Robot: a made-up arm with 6 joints. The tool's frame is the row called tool.
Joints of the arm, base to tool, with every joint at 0 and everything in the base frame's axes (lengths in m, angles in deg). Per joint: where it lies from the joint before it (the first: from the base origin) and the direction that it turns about. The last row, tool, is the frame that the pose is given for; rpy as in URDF.
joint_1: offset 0.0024 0.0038 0.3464 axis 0 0 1
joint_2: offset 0.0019 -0.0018 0.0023 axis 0 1 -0.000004
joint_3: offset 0.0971 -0.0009 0.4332 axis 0 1 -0.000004
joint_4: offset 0.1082 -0.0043 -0.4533 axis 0 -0.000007 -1
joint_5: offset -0.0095 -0.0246 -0.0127 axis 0 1 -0.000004
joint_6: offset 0.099 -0.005 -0.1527 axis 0 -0.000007 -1
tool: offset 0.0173 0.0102 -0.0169 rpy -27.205 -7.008 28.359
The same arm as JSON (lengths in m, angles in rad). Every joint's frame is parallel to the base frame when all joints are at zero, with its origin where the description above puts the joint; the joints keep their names.
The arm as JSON. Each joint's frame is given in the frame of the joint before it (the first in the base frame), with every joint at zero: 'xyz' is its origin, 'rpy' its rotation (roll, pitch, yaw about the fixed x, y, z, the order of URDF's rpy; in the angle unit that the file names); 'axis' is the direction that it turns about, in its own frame. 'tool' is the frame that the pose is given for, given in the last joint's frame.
{"units": {"length": "m", "angle": "rad"}, "joints": [{"name": "joint_1", "type": "revolute", "origin": {"xyz": [0.0024, 0.0038, 0.3464], "rpy": [0.0, 0.0, 0.0]}, "axis": "+z"}, {"name": "joint_2", "type": "revolute", "origin": {"xyz": [0.0019, -0.0018, 0.0023], "rpy": [0.0, 0.0, 0.0]}, "axis": "+y"}, {"name": "joint_3", "type": "revolute", "origin": {"xyz": [0.0971, -0.0009, 0.4332], "rpy": [0.0, 0.0, 0.0]}, "axis": "+y"}, {"name": "joint_4", "type": "revolute", "origin": {"xyz": [0.1082, -0.0043, -0.4533], "rpy": [0.0, 0.0, 0.0]}, "axis": "-z"}, {"name": "joint_5", "type": "revolute", "origin": {"xyz": [-0.0095, -0.0246, -0.0127], "rpy": [0.0, 0.0, 0.0]}, "axis": "+y"}, {"name": "joint_6", "type": "revolute", "origin": {"xyz": [0.099, -0.005, -0.1527], "rpy": [0.0, 0.0, 0.0]}, "axis": "-z"}], "tool": {"origin": {"xyz": [0.0173, 0.0102, -0.0169], "rpy": [-0.4748, -0.1223, 0.495]}}}
